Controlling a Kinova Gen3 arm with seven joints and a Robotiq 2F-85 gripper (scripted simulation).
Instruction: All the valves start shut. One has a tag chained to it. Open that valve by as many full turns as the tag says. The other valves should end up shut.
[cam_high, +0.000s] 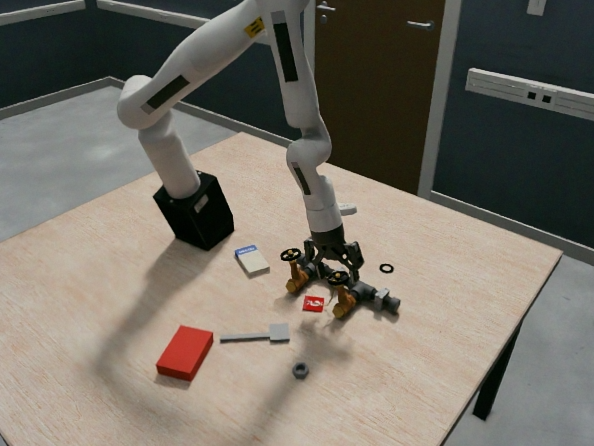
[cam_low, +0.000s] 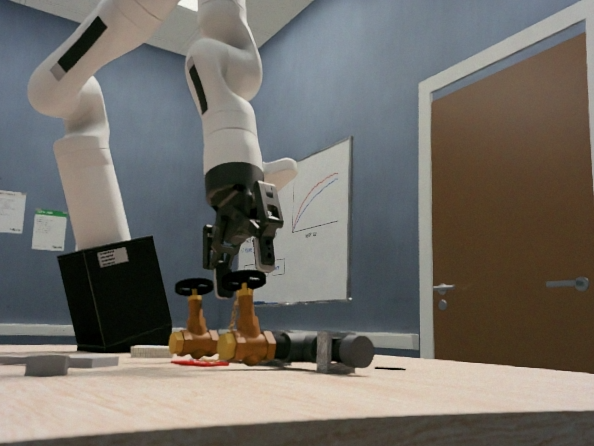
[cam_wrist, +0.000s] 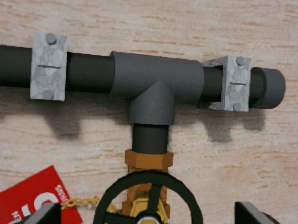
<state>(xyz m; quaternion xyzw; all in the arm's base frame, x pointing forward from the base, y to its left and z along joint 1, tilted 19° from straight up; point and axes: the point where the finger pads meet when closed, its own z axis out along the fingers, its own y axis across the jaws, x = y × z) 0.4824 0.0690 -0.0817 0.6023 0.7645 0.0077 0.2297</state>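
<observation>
Right now my hand is 100 mm above the red tag, 60 mm past it and 30 mm to the left of it. Also, from my hand: red block 350 mm to the right, 130 mm behind, 80 mm below; then white card box 290 mm behind, 90 mm below, 30 mm to the right; then grey t-shaped tool 190 mm to the right, 90 mm below, 60 mm behind.
</observation>
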